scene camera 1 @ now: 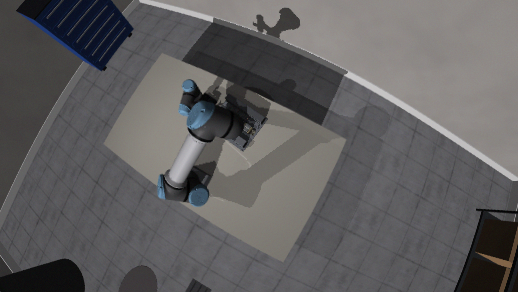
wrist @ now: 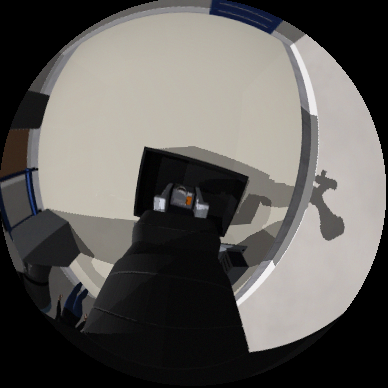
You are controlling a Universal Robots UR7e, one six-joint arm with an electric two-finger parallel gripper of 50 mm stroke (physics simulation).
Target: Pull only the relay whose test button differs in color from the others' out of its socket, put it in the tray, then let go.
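In the wrist view my gripper is shut on a grey relay with an orange test button. The relay is between the two fingertips, over the inside of a black open tray. The tray's walls show around the gripper. How high the relay is above the tray floor I cannot tell. In the scene view the arm hides the gripper, the relay and the tray. A panel with sockets and small parts shows partly beside the arm; the other relays' buttons are too small to tell.
The arm spans the pale table top. A dark block-like part is beside the wrist in the wrist view, right of the arm. A blue cabinet stands at the upper left and a shelf unit at the lower right, both off the table.
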